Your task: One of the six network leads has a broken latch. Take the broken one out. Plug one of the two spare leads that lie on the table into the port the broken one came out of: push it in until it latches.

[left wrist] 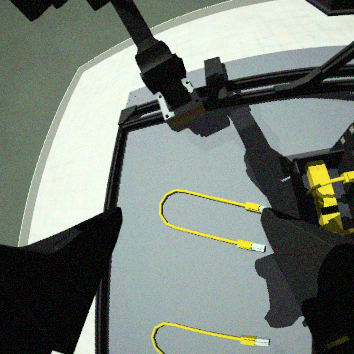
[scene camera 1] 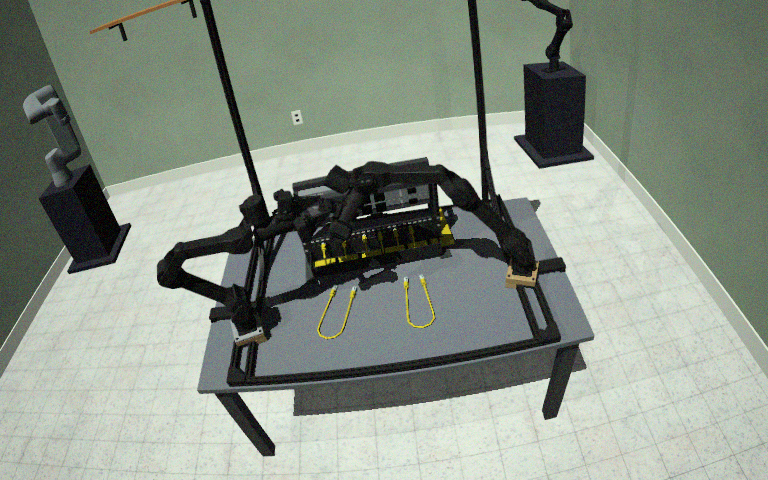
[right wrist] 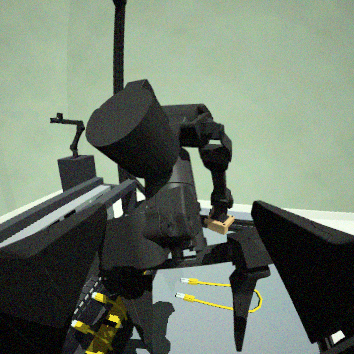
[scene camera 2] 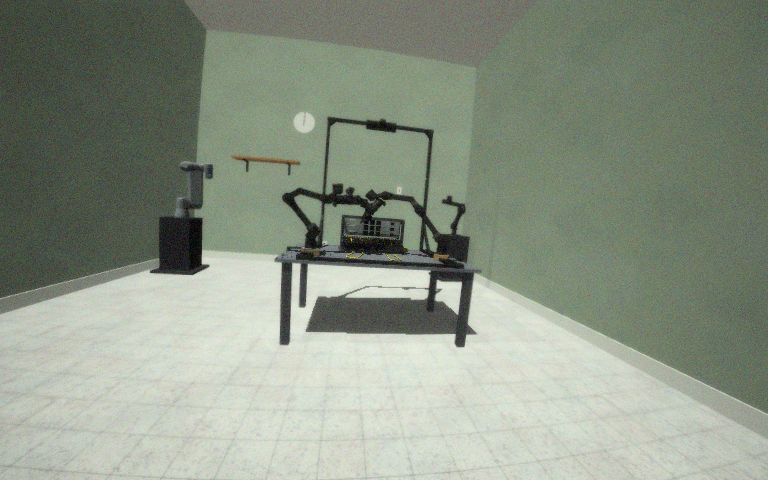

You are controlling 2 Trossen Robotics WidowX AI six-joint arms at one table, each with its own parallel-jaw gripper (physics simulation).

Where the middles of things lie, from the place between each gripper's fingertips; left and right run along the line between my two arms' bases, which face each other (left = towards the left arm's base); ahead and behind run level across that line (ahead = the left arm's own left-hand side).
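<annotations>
Equipment box [scene camera 1: 392, 198]: 6 cm below my left hand, 32 cm behind it and 14 cm to the left of it.
Counted from my right hand, the box is 31 cm behind, 12 cm to the left and 20 cm below.
</annotations>
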